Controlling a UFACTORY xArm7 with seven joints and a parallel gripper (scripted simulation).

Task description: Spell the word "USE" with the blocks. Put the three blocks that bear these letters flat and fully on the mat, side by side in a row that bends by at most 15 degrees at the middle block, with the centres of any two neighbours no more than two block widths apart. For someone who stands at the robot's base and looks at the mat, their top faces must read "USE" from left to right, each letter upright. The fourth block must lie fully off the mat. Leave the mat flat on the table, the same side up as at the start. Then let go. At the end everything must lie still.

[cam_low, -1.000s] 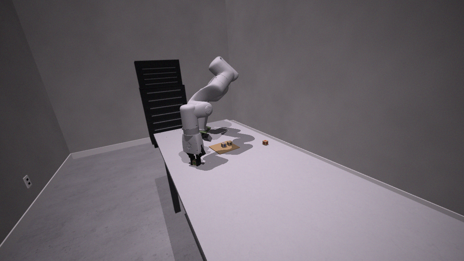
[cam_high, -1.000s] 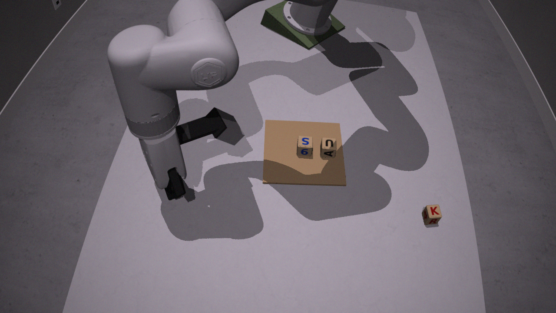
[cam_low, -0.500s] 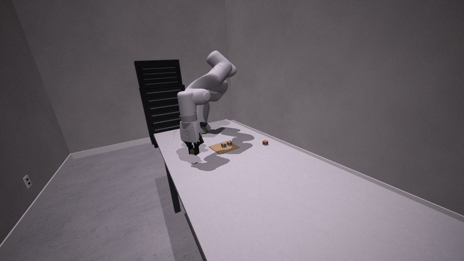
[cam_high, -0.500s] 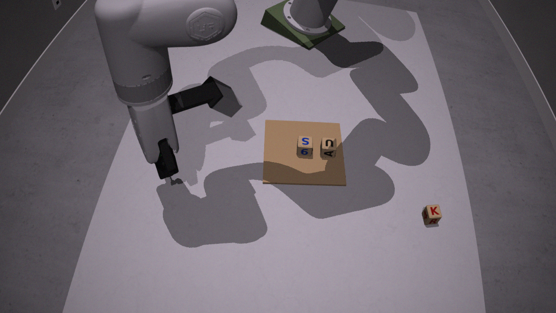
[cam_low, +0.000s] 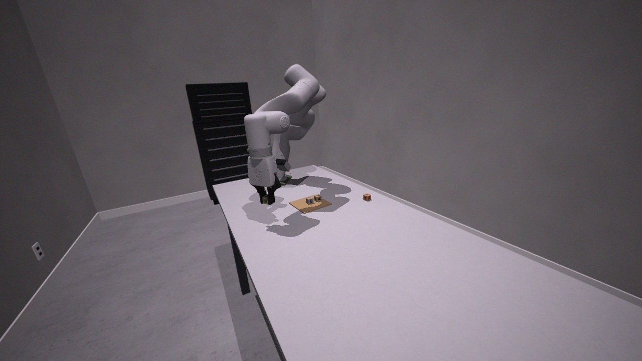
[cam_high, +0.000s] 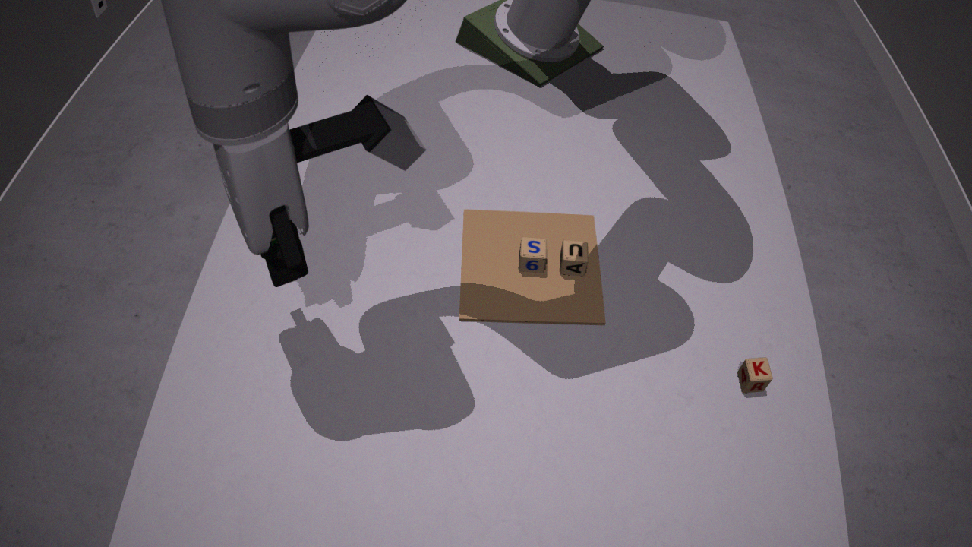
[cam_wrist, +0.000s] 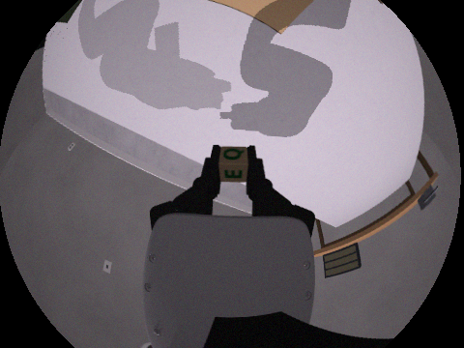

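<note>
Right now my hand is 10 cm past the S block, 22 cm to the right of it and 10 cm above it. Round my hand: U block 10 cm behind, 26 cm to the left, 10 cm below; tan mat 10 cm behind, 22 cm to the left, 12 cm below; E block 1 cm below.
</note>
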